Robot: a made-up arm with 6 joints.
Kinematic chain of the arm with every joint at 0, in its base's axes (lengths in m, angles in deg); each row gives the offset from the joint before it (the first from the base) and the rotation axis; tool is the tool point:
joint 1: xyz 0 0 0.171 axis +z
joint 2: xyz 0 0.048 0 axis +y
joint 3: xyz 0 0 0.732 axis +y
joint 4: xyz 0 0 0.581 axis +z
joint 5: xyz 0 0 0 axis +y
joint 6: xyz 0 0 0.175 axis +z
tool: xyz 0 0 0
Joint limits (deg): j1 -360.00..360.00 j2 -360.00..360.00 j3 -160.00..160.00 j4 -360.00..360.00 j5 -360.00..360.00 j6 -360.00..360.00
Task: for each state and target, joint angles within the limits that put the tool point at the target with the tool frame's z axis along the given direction. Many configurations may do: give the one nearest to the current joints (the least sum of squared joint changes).
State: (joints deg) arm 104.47 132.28 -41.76 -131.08 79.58 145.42
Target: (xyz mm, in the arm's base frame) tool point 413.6 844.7 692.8 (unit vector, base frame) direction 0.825 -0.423 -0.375
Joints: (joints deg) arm 70.79 85.91 -63.02 -88.26 113.28 145.42
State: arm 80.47 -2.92 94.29 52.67 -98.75 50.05
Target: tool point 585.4 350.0 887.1 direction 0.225 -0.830 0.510
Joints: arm 38.48 12.72 85.91 60.15 -114.40 50.05
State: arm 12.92 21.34 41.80 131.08 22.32 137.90
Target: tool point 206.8 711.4 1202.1 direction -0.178 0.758 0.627
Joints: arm 63.25 5.96 64.61 128.14 39.50 137.90
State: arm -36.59 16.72 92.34 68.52 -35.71 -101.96
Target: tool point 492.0 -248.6 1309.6 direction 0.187 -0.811 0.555
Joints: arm -18.92 -1.75 59.52 71.61 -48.10 -101.96
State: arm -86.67 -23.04 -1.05 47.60 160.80 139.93
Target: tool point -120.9 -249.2 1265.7 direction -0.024 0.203 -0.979
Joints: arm -121.26 20.11 -14.96 60.08 188.35 139.93
